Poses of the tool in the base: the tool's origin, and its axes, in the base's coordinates. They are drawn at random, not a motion.
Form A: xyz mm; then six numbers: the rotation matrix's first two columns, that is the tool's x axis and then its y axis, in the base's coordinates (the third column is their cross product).
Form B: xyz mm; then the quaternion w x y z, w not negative. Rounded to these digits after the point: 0 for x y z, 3 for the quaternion.
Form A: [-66, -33, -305, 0.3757, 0.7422, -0.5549, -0.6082, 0.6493, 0.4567]
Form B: [-66, -33, -305, 0.825, 0.088, 0.380, 0.409]
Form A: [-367, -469, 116, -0.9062, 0.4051, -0.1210, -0.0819, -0.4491, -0.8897]
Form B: [-367, -469, 116, 0.146, -0.160, -0.504, 0.836]
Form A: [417, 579, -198, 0.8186, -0.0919, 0.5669, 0.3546, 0.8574, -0.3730]
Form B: [417, 579, -198, 0.923, -0.238, -0.276, -0.121]
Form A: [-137, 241, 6, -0.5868, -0.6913, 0.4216, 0.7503, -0.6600, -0.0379]
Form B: [-137, 241, 6, 0.406, -0.204, -0.072, -0.888]
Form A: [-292, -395, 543, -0.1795, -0.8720, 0.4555, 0.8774, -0.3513, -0.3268]
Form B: [-292, -395, 543, 0.569, -0.293, -0.005, -0.768]
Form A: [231, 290, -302, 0.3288, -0.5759, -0.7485, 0.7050, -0.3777, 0.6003]
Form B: [231, 290, -302, 0.555, 0.597, 0.054, -0.577]
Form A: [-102, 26, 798, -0.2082, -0.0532, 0.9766, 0.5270, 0.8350, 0.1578]
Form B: [-102, 26, 798, 0.608, -0.160, -0.740, -0.238]
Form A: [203, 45, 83, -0.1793, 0.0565, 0.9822, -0.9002, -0.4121, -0.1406]
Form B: [203, 45, 83, 0.365, 0.526, -0.401, 0.655]
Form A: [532, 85, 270, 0.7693, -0.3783, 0.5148, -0.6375, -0.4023, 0.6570]
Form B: [532, 85, 270, 0.452, 0.825, -0.308, 0.143]
